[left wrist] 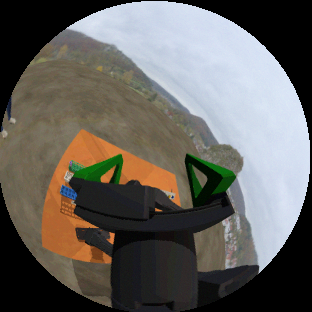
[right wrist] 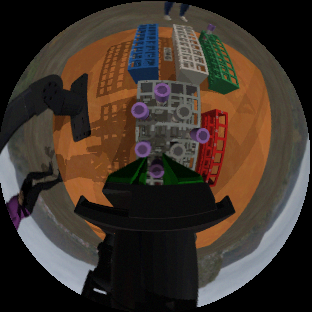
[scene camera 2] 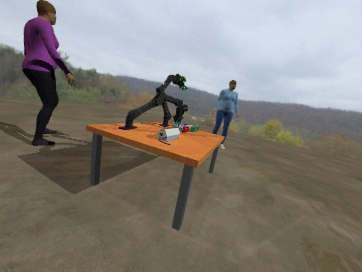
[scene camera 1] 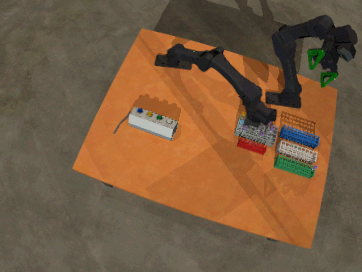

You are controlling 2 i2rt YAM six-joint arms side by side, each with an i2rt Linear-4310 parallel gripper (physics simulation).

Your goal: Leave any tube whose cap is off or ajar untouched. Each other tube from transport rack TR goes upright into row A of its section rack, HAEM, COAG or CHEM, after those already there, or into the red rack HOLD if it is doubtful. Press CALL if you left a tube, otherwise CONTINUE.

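Seen in the pictures: left gripper, fingertip midpoint: (left wrist: 153, 156) (scene camera 2: 187, 85) (scene camera 1: 316, 78); right gripper, fingertip midpoint: (right wrist: 154, 156) (scene camera 1: 255, 124); left arm's base, link origin: (left wrist: 92, 233) (right wrist: 78, 104) (scene camera 2: 165, 125) (scene camera 1: 283, 100); right arm's base, link origin: (right wrist: 111, 234) (scene camera 2: 128, 128) (scene camera 1: 173, 62).
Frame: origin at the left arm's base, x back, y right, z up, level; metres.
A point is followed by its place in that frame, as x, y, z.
Grey transport rack TR (scene camera 1: 256, 134) (right wrist: 168, 122) {-0.211, 0.121, 0.057} holds several purple-capped tubes, including one (right wrist: 162, 92) {-0.208, 0.092, 0.094} at the far end, and two grey-topped tubes (right wrist: 184, 111) {-0.225, 0.114, 0.094} (right wrist: 177, 150) {-0.212, 0.151, 0.094}. Scene camera 1 shows a yellow top (scene camera 1: 243, 115) {-0.162, 0.232, 0.089} there. My right gripper (right wrist: 154, 156) {-0.184, 0.165, 0.056} (scene camera 2: 178, 121) {-0.184, 0.165, 0.056} is narrowly open around a purple cap (right wrist: 157, 170) {-0.189, 0.169, 0.094} at rack height; contact is unclear. Blue (scene camera 1: 299, 136) {-0.220, -0.062, 0.057} (right wrist: 145, 50) {-0.204, -0.021, 0.058}, white (scene camera 1: 296, 151) {-0.299, -0.044, 0.058} and green (scene camera 1: 295, 166) {-0.359, -0.056, 0.012} section racks stand together; green bears a purple-capped tube (scene camera 1: 314, 168) {-0.383, -0.127, 0.085} (right wrist: 211, 28). Red HOLD (scene camera 1: 251, 146) {-0.298, 0.182, 0.057} is beside TR. My left gripper (scene camera 1: 321, 69) (left wrist: 153, 156) {-0.191, 0.044, 0.517} is open, empty, high up.
The white button box (scene camera 1: 151, 125) {-0.254, 0.650, 0.066} (scene camera 2: 169, 134) {-0.247, 0.725, 0.047} has blue, yellow, green and white buttons; its lettering is unreadable. A small label (right wrist: 168, 54) {-0.257, -0.060, 0.001} lies between the blue and white racks. The left arm's base (scene camera 1: 283, 99) {-0.025, 0.017, 0.053} stands behind the racks. Two people stand beyond the table.
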